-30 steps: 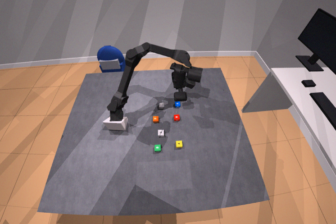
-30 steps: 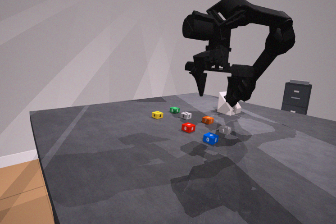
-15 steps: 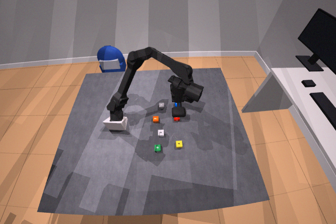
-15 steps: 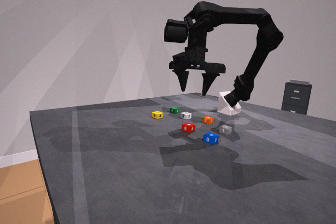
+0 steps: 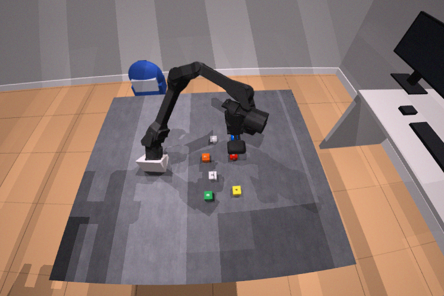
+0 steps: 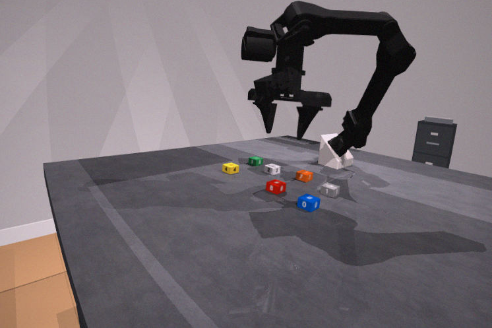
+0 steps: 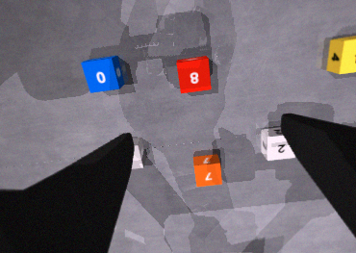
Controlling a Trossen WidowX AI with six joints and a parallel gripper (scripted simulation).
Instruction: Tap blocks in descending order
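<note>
My gripper tip is 10 mm short of the red block 8 and 120 mm above it. From my gripper tip the other things lie so: grey block 1: 80 mm behind, 90 mm to the left, 120 mm below; then orange block 7: 120 mm behind, 120 mm below; then blue block 0: 30 mm ahead, 90 mm to the left, 120 mm below.
</note>
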